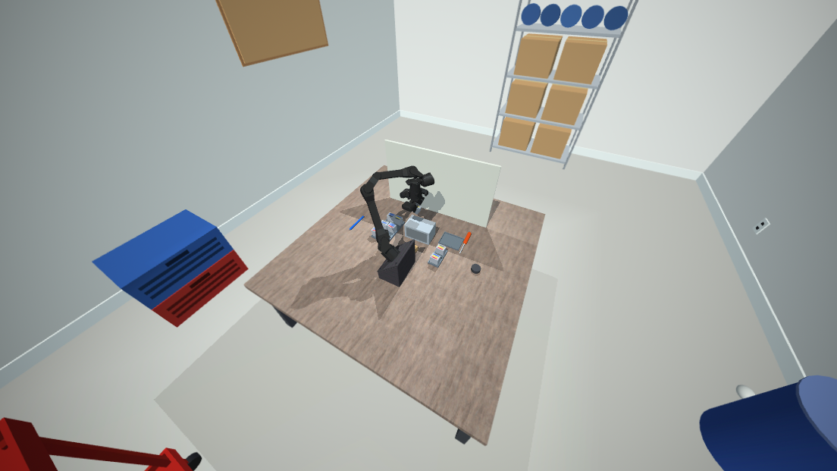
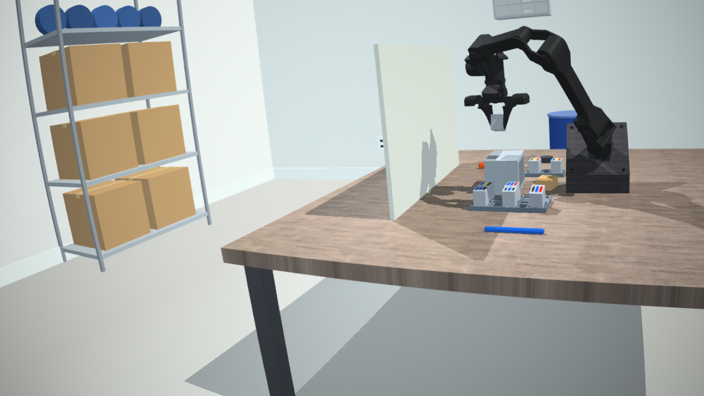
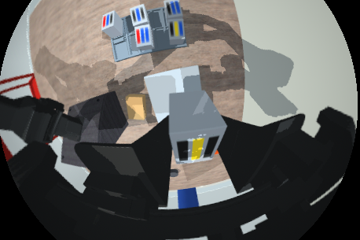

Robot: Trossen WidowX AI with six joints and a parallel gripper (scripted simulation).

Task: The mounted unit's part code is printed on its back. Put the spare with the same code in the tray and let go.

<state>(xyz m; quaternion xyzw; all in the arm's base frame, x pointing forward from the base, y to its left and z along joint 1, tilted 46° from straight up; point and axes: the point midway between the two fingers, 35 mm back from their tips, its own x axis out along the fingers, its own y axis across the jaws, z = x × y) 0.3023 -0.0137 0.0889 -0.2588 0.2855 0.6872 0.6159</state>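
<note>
The flat grey tray is 22 cm to the right of my gripper tip, 18 cm below it and 5 cm ahead of it. Round my gripper tip: pale upright panel 23 cm ahead, 4 cm above; then tan block 17 cm below, 13 cm behind, 5 cm to the right; then grey mounted unit 13 cm below, 2 cm to the right, 1 cm behind.
</note>
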